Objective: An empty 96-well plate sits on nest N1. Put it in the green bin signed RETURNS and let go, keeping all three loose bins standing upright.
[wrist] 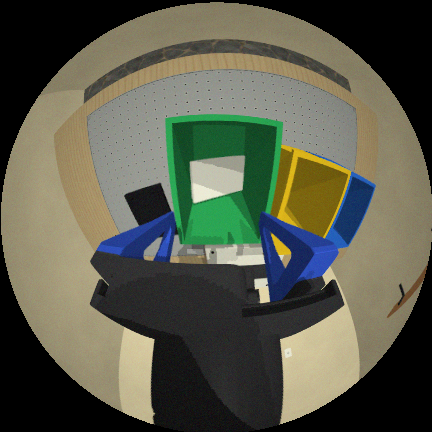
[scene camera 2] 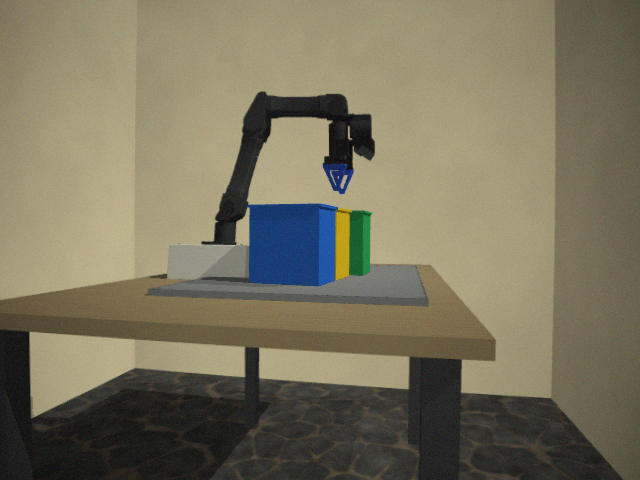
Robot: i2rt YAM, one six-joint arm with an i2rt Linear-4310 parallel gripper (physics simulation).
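Pixels of known places: gripper, between the fingertips: (wrist: 216, 217) (scene camera 2: 339, 192); arm's base, origin of its link: (scene camera 2: 224, 248).
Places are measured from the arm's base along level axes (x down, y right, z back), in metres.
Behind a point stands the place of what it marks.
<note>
The white plate (wrist: 217, 177) @(x 0.021, y -0.038, z -0.308 m) lies inside the green bin (scene camera 2: 359, 242) @(x -0.022, y 0.042, z -0.402 m) (wrist: 225, 118) @(x -0.110, y -0.016, z -0.421 m), clear of the fingers; whether it is quite flat I cannot tell. The green bin stands upright, and its RETURNS sign is not readable. The yellow bin (scene camera 2: 341, 245) @(x -0.016, y 0.139, z -0.359 m) (wrist: 320, 197) @(x -0.058, y 0.164, z -0.275 m) and blue bin (scene camera 2: 284, 245) @(x -0.018, y 0.293, z -0.242 m) (wrist: 356, 210) @(x -0.084, y 0.291, z -0.243 m) stand upright beside it in a row. My gripper (scene camera 2: 339, 191) @(x -0.168, y -0.040, z -0.338 m) (wrist: 216, 217) @(x -0.168, y -0.040, z -0.338 m) is open and empty, with its blue fingertips above bin rim height. The plate is hidden in the scene view by the bin walls. Nest N1 cannot be made out for certain.
A grey perforated board (scene camera 2: 392, 289) @(x 0.069, y 0.339, z -0.479 m) (wrist: 125, 145) @(x 0.069, y -0.252, z -0.432 m) lies under the bins on the wooden table (scene camera 2: 454, 325) @(x 0.082, y 0.628, z -0.552 m) (wrist: 72, 165) @(x 0.082, y -0.530, z -0.475 m). A black pad (wrist: 147, 200) @(x 0.058, y -0.232, z -0.270 m) lies left of the green bin in the wrist view. A white block (scene camera 2: 206, 260) @(x 0.029, y 0.119, z 0.009 m) stands at the arm's base.
</note>
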